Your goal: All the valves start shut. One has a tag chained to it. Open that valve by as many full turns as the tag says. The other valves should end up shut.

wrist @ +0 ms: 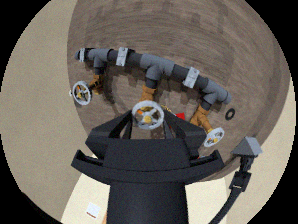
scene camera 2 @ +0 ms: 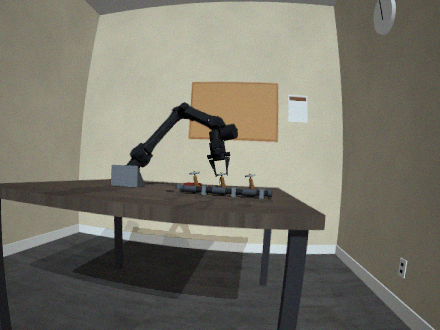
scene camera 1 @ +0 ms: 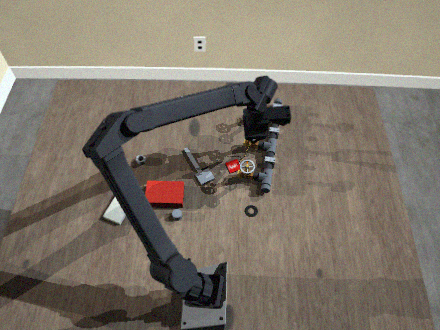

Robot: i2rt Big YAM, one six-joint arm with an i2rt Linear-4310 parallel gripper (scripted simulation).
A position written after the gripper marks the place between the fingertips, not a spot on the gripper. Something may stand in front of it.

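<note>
There's the gripper (wrist: 147,113) here, and there's a red block (scene camera 1: 159,193) as well.
</note>
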